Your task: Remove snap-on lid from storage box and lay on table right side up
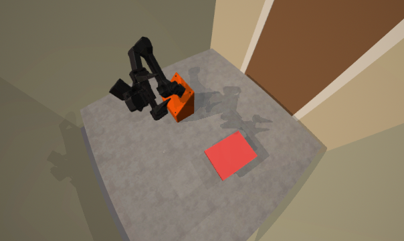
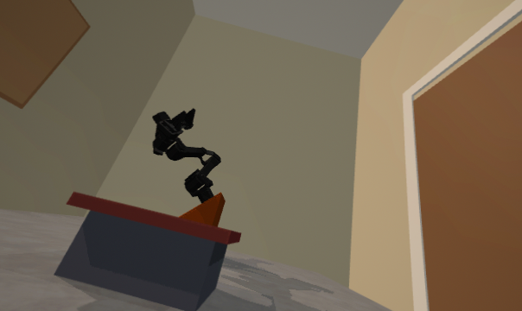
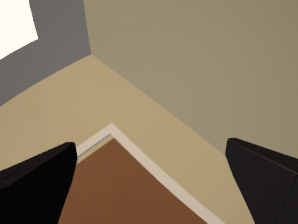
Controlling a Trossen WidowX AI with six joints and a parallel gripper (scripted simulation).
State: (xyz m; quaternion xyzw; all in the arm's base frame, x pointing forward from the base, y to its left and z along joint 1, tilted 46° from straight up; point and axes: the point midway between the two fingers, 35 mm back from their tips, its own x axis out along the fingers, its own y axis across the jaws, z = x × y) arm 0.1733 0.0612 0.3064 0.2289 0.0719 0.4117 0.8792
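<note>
Right now my gripper tip is 28 cm short of the red lid, 15 cm to the right of it and 38 cm above it. The rest, counted from my gripper tip: grey storage box: 28 cm ahead, 15 cm to the left, 43 cm below.
</note>
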